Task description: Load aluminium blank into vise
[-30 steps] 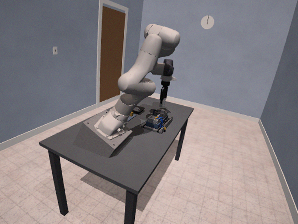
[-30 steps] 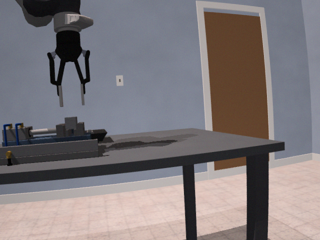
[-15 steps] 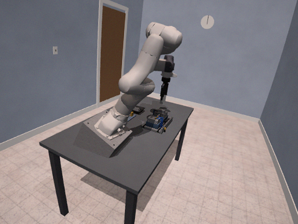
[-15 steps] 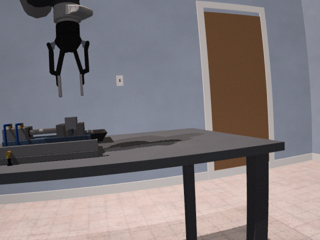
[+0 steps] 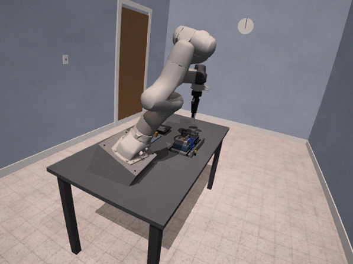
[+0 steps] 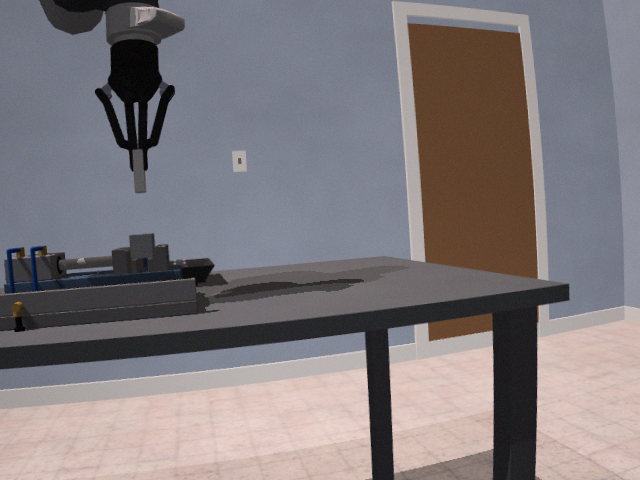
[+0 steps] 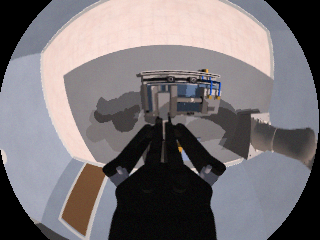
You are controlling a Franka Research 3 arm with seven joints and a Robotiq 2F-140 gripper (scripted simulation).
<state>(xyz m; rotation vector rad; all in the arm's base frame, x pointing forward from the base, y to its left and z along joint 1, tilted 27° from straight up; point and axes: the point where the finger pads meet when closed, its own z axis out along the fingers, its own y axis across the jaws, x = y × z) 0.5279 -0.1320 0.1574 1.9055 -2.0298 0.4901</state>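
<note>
My gripper is now 120 mm above the work stop and 50 mm to the right of it. The rest, counted from my hand: vise guard rail (180 mm below, 90 mm to the right, 80 mm behind); vise (170 mm below, 70 mm behind); brass blank (280 mm to the left, 190 mm below, 60 mm behind).
</note>
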